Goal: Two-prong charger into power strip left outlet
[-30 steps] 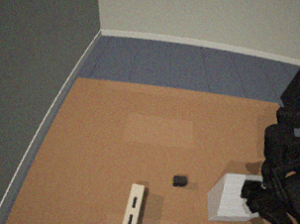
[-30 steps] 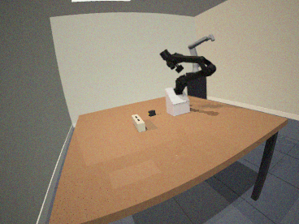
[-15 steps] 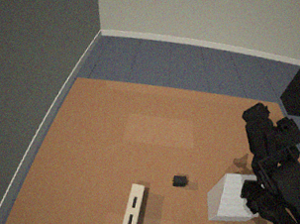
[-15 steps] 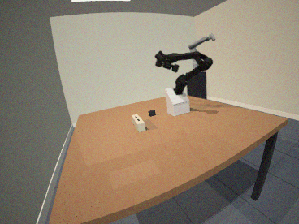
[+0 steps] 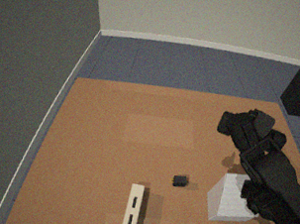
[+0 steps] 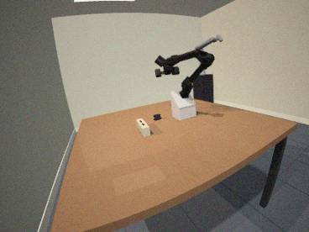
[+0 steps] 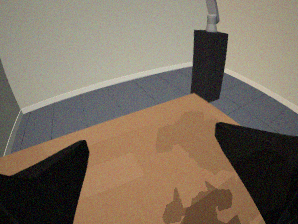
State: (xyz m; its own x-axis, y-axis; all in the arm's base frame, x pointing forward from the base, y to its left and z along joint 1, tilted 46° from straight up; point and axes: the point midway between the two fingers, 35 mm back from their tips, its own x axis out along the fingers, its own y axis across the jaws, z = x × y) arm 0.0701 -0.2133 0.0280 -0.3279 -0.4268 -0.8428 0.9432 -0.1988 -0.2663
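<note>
The dark two-prong charger lies 310 mm below my gripper tip, 180 mm ahead of it and 90 mm to the left of it.
</note>
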